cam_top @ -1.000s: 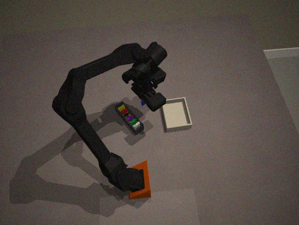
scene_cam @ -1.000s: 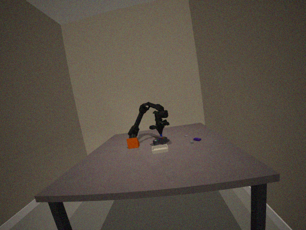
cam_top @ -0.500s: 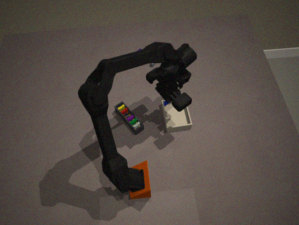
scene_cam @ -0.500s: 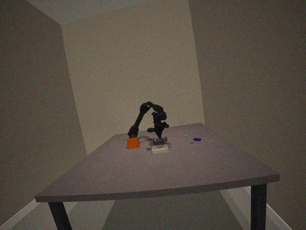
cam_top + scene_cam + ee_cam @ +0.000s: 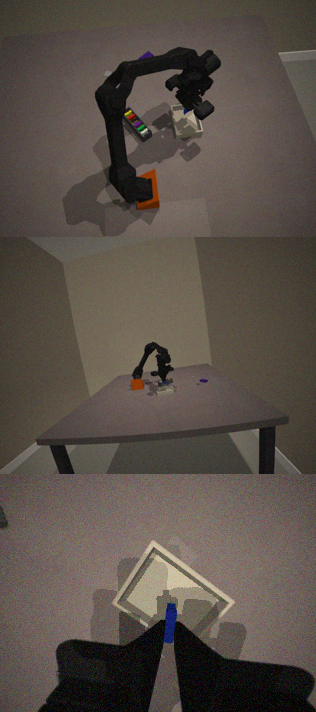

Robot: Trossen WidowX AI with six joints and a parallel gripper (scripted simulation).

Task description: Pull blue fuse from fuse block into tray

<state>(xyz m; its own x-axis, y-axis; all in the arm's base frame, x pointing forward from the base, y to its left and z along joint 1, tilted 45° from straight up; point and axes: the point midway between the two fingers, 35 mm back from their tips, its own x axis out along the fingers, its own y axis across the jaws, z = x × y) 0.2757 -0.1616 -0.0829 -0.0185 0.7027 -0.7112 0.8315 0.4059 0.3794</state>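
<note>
Now: the white tray 9 cm below my gripper tip. The rest, counted from my gripper tip: white fuse 5 cm behind, 16 cm to the left, 7 cm below; then green fuse 3 cm behind, 18 cm to the left, 7 cm below; then blue fuse 1 cm below.
</note>
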